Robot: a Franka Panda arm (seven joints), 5 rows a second.
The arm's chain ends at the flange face. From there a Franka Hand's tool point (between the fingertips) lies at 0.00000 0.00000 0.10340 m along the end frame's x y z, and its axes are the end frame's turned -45 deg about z.
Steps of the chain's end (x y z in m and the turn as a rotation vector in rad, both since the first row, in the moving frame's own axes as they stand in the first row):
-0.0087 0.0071 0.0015 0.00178 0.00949 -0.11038
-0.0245 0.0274 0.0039 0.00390 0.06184 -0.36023
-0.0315 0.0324 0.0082 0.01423 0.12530 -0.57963
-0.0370 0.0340 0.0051 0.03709 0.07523 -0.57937
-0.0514 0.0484 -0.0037 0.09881 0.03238 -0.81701
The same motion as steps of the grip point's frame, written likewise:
-0.0103 -0.0006 0.0015 -0.00545 0.00797 -0.11038
-0.0312 0.0053 0.0037 -0.04097 0.04649 -0.36023
-0.0333 0.0054 0.0074 -0.07854 0.09866 -0.57963
-0.0417 -0.0018 0.0047 -0.02697 0.07942 -0.57937
-0.0639 -0.0101 -0.0042 0.04697 0.09277 -0.81701

